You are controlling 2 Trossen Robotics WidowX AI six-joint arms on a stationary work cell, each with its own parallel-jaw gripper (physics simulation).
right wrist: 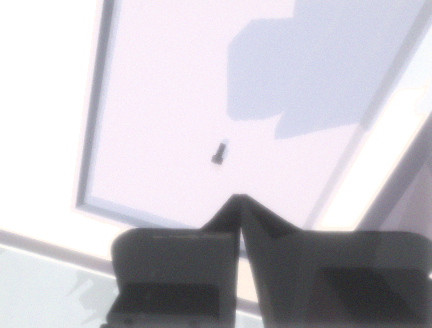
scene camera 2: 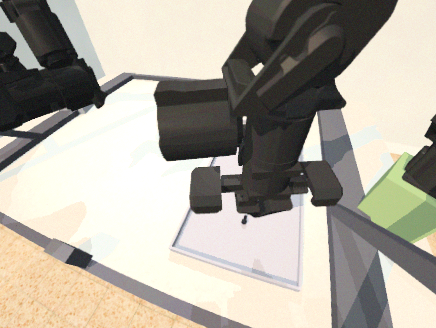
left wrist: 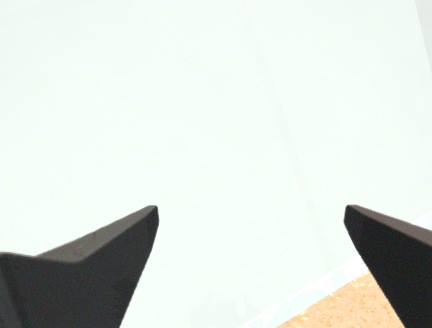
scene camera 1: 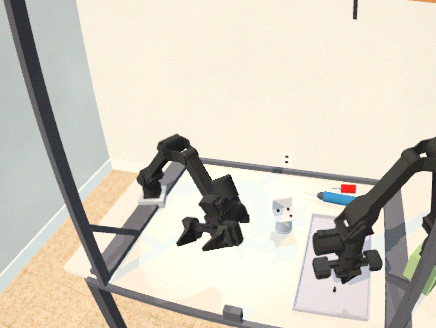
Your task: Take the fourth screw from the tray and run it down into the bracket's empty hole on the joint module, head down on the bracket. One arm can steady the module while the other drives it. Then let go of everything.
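Frame: origin at the left arm's base, x down, y left, z ahead, level; millimetres.
Seen in the pictures: left gripper, between the fingertips: [left wrist: 249,213] [scene camera 1: 189,247]; right gripper, between the fingertips: [right wrist: 239,200] [scene camera 2: 255,215] [scene camera 1: 342,282]; left arm's base, origin of its link: [scene camera 1: 152,193]; right arm's base, origin of its link: [scene camera 2: 427,180].
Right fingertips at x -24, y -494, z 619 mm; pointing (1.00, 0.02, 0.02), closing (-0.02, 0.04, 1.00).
Offsets run from my right fingertips to a thing's middle.
A small dark screw @(dx +52, dy +18, dz -13 mm) [scene camera 1: 334,289] [scene camera 2: 244,219] [right wrist: 219,153] is on the pale tray @(dx +52, dy +129, dz +18 mm) [scene camera 1: 312,300] [scene camera 2: 215,245] [right wrist: 150,125]; whether it lies flat or stands tilted is unclear. My right gripper [right wrist: 239,200] is shut and empty above the tray, with the screw beyond its fingertips in the right wrist view. My left gripper [scene camera 1: 192,246] [left wrist: 249,213] is open and empty above the white table, left of the module. The joint module @(dx +28, dy +309, dz -134 mm) [scene camera 1: 283,226] stands left of the tray, its white bracket @(dx -22, dy +309, dz -134 mm) [scene camera 1: 282,203] on top showing several dark spots. The module is hidden in scene camera 2.
A blue tool @(dx +40, dy +431, dz +77 mm) [scene camera 1: 339,199] and a red-handled driver @(dx +43, dy +490, dz +130 mm) [scene camera 1: 348,188] lie behind the tray, near the table's back edge. A green box [scene camera 1: 415,270] [scene camera 2: 400,202] is at the right, beyond the dark frame rail [scene camera 2: 345,145]. A dark block @(dx +29, dy -59, dz -313 mm) [scene camera 1: 233,313] sits on the front rail.
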